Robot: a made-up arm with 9 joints. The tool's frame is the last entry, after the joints. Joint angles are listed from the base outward.
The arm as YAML. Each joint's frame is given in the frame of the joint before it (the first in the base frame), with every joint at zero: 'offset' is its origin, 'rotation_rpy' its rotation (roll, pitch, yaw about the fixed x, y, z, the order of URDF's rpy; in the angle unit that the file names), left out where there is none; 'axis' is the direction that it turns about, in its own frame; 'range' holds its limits. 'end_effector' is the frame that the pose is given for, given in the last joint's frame.
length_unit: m
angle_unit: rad
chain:
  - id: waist
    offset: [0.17, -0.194, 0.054]
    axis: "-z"
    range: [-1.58, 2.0]
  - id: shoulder
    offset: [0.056, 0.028, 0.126]
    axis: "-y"
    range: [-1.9, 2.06]
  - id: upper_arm
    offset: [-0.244, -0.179, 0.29]
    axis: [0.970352, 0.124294, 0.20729]
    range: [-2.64, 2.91]
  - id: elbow
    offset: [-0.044, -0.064, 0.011]
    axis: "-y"
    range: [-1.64, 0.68]
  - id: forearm
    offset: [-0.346, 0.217, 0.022]
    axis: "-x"
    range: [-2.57, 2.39]
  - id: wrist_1
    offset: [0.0, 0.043, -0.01]
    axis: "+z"
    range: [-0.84, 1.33]
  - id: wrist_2
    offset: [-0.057, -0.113, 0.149]
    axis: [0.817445, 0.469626, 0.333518]
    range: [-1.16, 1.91]
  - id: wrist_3
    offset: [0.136, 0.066, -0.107]
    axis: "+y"
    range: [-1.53, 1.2]
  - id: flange
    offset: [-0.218, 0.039, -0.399]
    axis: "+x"
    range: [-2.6, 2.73]
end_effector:
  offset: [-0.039, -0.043, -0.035]
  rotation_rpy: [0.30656, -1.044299, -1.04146]
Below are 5 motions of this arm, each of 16 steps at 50 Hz.
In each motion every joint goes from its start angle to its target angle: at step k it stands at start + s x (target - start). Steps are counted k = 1, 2, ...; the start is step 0. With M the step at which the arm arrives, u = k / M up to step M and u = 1 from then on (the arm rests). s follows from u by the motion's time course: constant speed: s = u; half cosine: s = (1 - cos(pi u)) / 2; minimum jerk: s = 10 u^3 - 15 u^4 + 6 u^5.
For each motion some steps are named. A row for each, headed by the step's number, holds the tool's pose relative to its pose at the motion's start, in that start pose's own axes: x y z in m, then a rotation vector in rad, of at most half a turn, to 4 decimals.
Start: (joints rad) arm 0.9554 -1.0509 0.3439 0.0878 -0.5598 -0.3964 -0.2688 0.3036 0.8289
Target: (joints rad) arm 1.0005 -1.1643 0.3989 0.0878 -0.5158 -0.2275 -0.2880 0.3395 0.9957
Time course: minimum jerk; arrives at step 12
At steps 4, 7, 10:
4: -0.0054 0.0115 0.0184 -0.0050 0.0396 -0.0108
7: -0.0155 0.0378 0.0566 -0.0168 0.1243 -0.0356
10: -0.0214 0.0578 0.0827 -0.0262 0.1844 -0.0548

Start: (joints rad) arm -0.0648 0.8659 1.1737 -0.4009 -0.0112 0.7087 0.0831 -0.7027 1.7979
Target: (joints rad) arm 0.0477 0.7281 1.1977 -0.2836 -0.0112 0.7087 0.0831 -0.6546 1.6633
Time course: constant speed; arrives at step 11
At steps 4, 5, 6, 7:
4: 0.0425 0.0045 -0.0472 0.0174 -0.0807 0.0679
5: 0.0537 0.0060 -0.0586 0.0217 -0.1012 0.0849
6: 0.0650 0.0076 -0.0698 0.0259 -0.1218 0.1018
7: 0.0766 0.0095 -0.0809 0.0302 -0.1426 0.1187

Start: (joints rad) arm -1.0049 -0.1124 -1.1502 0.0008 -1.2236 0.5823 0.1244 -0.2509 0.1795
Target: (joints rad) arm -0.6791 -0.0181 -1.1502 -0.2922 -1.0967 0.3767 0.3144 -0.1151 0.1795
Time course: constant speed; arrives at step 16
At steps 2, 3, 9, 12, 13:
2: -0.0252 0.0274 0.0161 -0.0896 -0.0180 -0.0310
3: -0.0380 0.0426 0.0232 -0.1338 -0.0268 -0.0478
9: -0.1145 0.1529 0.0477 -0.3907 -0.0757 -0.1670
12: -0.1503 0.2187 0.0464 -0.5125 -0.0985 -0.2379
13: -0.1615 0.2419 0.0437 -0.5521 -0.1060 -0.2631

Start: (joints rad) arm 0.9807 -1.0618 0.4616 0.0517 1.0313 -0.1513 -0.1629 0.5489 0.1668
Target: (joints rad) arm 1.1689 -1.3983 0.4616 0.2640 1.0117 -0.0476 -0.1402 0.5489 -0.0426
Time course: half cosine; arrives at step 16
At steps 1, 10, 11, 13, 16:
1: 0.0018 0.0001 0.0012 -0.0006 0.0015 0.0024
10: 0.1355 0.0170 0.0589 -0.0212 0.1036 0.1754
11: 0.1530 0.0202 0.0628 -0.0209 0.1159 0.1975
13: 0.1808 0.0257 0.0674 -0.0192 0.1352 0.2329
16: 0.1978 0.0293 0.0693 -0.0172 0.1468 0.2545

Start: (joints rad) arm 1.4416 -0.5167 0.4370 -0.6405 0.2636 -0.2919 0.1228 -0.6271 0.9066
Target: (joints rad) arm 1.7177 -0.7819 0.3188 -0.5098 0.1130 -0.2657 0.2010 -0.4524 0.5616
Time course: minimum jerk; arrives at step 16
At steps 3, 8, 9, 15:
3: -0.0125 0.0082 0.0078 -0.0205 -0.0103 -0.0122
8: -0.1158 0.1028 0.0746 -0.2123 -0.0785 -0.1159
9: -0.1379 0.1320 0.0901 -0.2616 -0.0883 -0.1396
15: -0.1954 0.2386 0.1366 -0.4206 -0.0983 -0.2089

